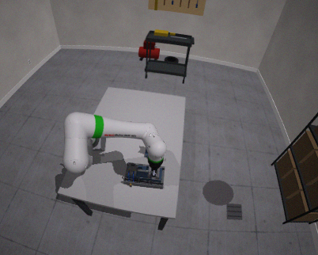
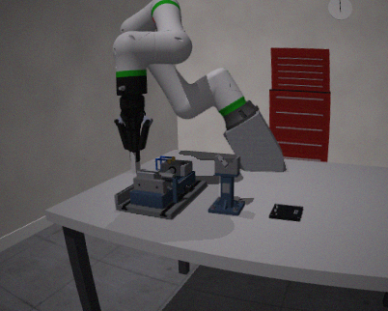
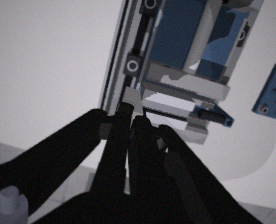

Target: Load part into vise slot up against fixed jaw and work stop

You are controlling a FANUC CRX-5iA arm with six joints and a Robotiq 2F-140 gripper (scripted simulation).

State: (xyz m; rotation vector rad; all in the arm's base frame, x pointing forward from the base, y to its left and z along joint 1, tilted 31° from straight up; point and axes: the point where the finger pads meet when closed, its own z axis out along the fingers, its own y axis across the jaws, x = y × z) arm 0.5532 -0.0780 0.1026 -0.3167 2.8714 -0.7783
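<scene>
The part lies 1 cm behind my hand, 4 cm to the left of it and 4 cm below it. Also, from my hand: air cylinder rod 10 cm behind, 5 cm to the left, 6 cm below; then blue work stop 2 cm behind, 13 cm to the left, 8 cm below; then black infeed plate 13 cm behind, 44 cm to the left, 13 cm below.
</scene>
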